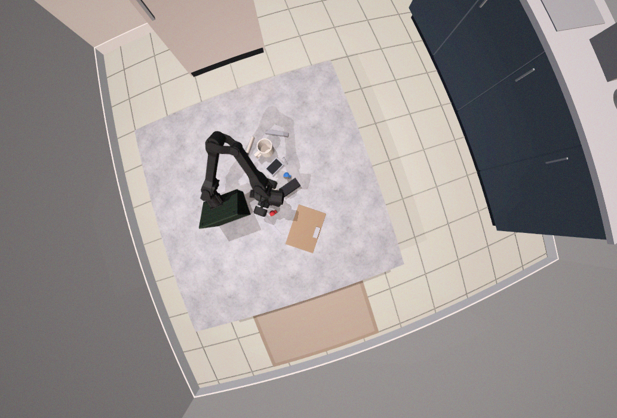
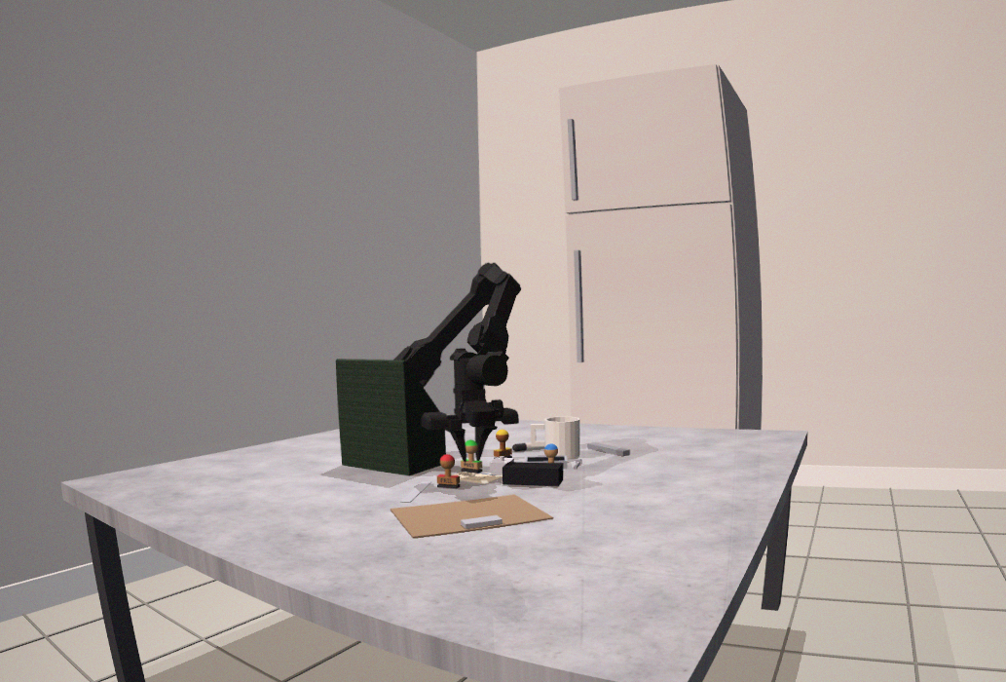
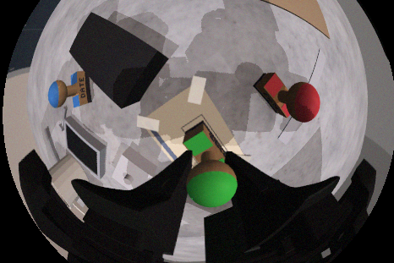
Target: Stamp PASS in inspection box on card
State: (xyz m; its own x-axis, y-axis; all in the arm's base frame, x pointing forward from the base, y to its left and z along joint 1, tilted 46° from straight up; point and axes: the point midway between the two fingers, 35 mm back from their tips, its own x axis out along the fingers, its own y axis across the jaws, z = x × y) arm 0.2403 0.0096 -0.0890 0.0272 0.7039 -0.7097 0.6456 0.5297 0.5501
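Now: the cream card 40 mm below my gripper tip and 10 mm to the left of it. Also, from my gripper tip: green-knobbed PASS stamp right at my gripper tip; red-knobbed stamp 80 mm to the right, 20 mm below; blue-knobbed stamp 140 mm ahead, 80 mm to the left, 20 mm below.
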